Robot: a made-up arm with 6 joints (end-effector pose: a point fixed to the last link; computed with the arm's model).
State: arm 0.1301 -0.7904 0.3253 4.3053 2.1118 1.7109
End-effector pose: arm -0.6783 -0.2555 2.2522 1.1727 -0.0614 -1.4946
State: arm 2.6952 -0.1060 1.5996 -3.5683 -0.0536 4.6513
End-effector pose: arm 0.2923 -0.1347 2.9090 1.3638 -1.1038 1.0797
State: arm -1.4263 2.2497 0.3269 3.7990 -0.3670 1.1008
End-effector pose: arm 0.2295 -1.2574 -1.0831 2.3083 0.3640 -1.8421
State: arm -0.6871 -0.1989 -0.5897 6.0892 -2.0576 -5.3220
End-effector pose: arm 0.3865 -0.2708 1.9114 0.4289 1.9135 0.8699
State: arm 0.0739 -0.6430 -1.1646 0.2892 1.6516 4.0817
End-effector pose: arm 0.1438 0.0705 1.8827 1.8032 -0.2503 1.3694
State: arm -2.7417 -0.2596 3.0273 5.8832 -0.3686 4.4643
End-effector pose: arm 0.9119 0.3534 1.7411 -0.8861 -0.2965 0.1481
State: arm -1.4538 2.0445 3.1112 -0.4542 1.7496 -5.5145
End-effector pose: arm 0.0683 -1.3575 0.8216 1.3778 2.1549 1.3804
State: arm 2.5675 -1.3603 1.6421 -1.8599 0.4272 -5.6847
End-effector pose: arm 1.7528 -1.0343 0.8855 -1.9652 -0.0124 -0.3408
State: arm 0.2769 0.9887 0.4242 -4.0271 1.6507 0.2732
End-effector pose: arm 1.8481 0.6937 1.2193 -1.1191 -1.0862 2.2538
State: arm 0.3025 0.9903 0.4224 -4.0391 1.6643 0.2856
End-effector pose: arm 1.8285 0.7419 1.2187 -1.0906 -1.1296 2.2671
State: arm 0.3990 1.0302 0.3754 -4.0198 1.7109 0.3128
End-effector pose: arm 1.7470 0.9102 1.1243 -0.9209 -1.1912 2.4184
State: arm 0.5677 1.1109 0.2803 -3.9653 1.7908 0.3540
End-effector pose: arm 1.5562 1.1707 0.9382 -0.5691 -1.2311 2.6985
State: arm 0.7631 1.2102 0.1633 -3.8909 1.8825 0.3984
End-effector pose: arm 1.2706 1.4035 0.7266 0.0879 1.1199 -2.8466
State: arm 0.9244 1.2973 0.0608 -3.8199 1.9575 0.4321
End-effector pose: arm 1.0000 1.5279 0.5591 -0.3008 0.8826 -2.7418
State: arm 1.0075 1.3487 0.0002 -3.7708 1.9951 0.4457
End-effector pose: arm 0.8527 1.5611 0.4678 -0.4908 0.7212 -2.6697
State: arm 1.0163 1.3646 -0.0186 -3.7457 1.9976 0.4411
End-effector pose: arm 0.8335 1.5522 0.4389 -0.5280 0.6622 -2.6539
